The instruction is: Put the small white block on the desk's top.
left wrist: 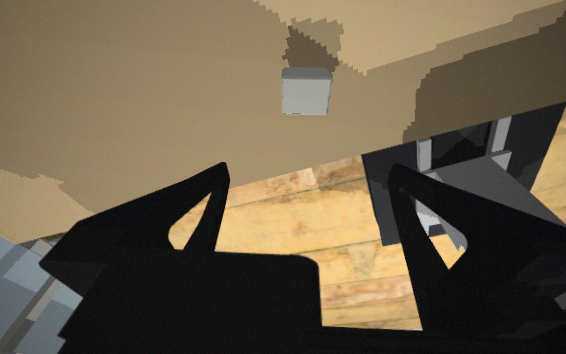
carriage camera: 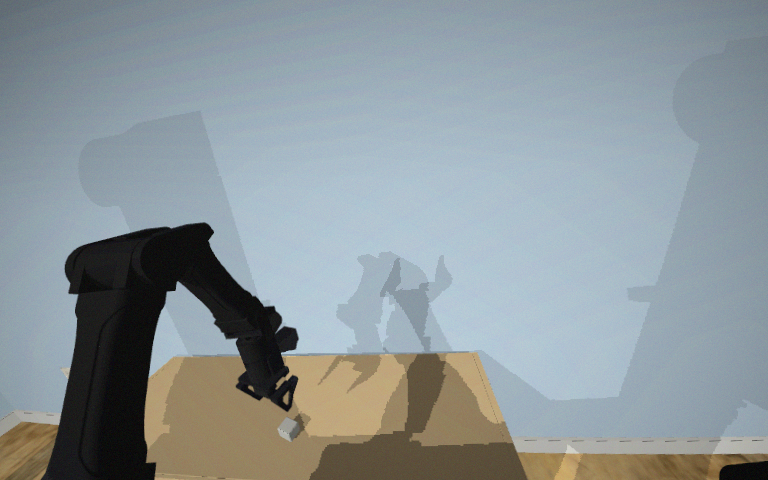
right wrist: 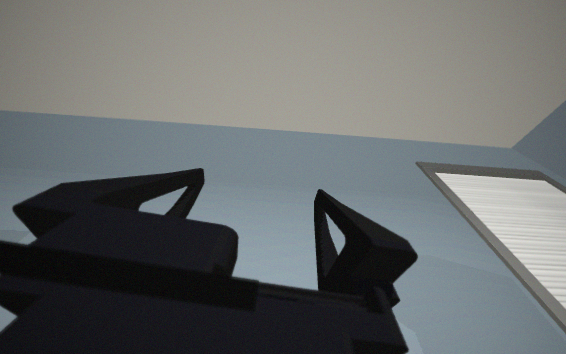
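Note:
The small white block rests on the tan wooden desk top, left of the middle in the carriage view. My left gripper is open, with no thing between its fingers. It is above the desk, apart from the block, which lies beyond the fingertips in the left wrist view. My right gripper is open with no thing between its fingers, and faces the wall and ceiling. The block and desk do not show in the right wrist view.
A blue wall stands behind the desk. Wood floor and the robot's dark base with grey parts show past the desk's edge. A window with blinds is at the right in the right wrist view.

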